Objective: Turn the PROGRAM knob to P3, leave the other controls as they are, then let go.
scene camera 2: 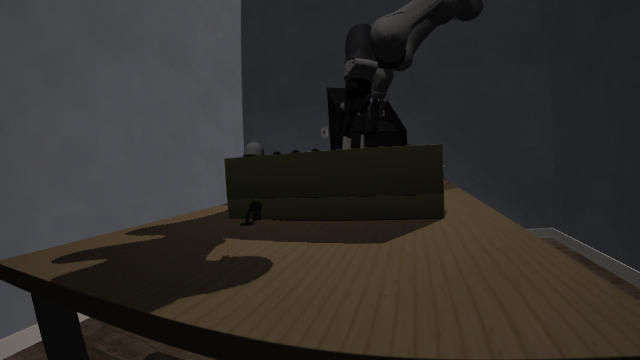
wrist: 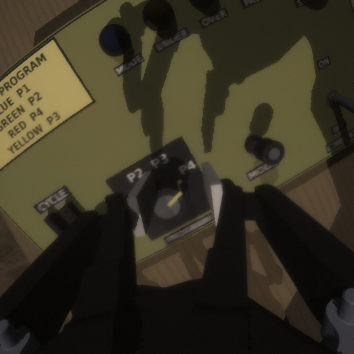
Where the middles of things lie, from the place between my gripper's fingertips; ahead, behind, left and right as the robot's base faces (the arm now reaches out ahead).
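My gripper is 20 mm above the program knob (wrist: 171,192), and it is also 20 mm to the right of the knob and 10 mm past it. As for the control box (scene camera 2: 403,182), that is 30 mm below my hand, 80 mm ahead of it and 30 mm to the right of it.
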